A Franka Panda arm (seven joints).
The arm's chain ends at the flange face. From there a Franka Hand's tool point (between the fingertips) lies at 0.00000 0.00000 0.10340 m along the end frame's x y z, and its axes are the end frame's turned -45 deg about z.
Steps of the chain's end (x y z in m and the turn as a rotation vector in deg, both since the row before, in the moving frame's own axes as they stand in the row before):
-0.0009, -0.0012, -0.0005, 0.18, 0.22, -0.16
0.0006, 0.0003, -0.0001, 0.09, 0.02, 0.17
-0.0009, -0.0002, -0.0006, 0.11, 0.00, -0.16
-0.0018, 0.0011, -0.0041, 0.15, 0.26, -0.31
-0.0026, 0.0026, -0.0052, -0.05, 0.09, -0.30
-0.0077, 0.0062, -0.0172, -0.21, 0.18, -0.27
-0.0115, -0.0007, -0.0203, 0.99, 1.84, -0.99
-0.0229, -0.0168, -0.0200, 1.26, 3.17, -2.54
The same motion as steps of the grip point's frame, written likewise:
0.0007, -0.0014, -0.0005, -0.03, 0.28, -0.16
0.0004, 0.0005, -0.0001, 0.05, 0.08, 0.17
-0.0004, -0.0009, -0.0006, 0.08, 0.08, -0.16
-0.0015, -0.0004, -0.0041, -0.08, 0.29, -0.31
-0.0036, 0.0002, -0.0052, -0.10, 0.03, -0.30
-0.0099, -0.0006, -0.0172, -0.28, -0.02, -0.27
-0.0040, -0.0076, -0.0204, -0.60, 2.00, -0.99
0.0014, -0.0258, -0.0202, -1.35, 3.13, -2.54

